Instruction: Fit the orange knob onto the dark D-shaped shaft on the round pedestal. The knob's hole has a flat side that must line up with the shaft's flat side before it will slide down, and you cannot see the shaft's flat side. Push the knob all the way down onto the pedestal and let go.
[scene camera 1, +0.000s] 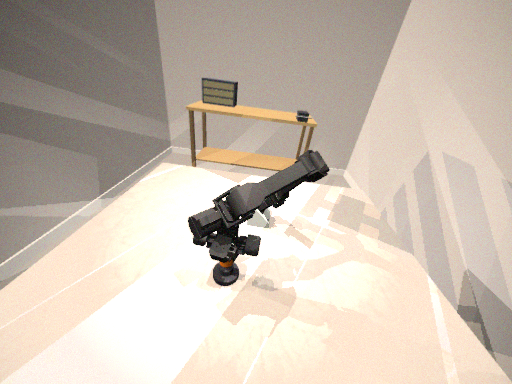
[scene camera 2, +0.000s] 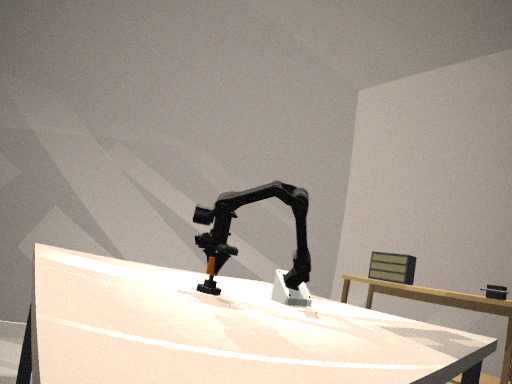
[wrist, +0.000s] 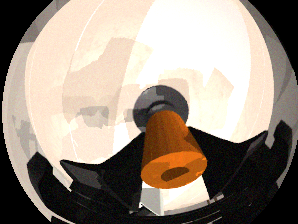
gripper: scene camera 1 226, 259; scene camera 2; wrist
same spot on gripper: (wrist: 116, 183) = (scene camera 2: 214, 255)
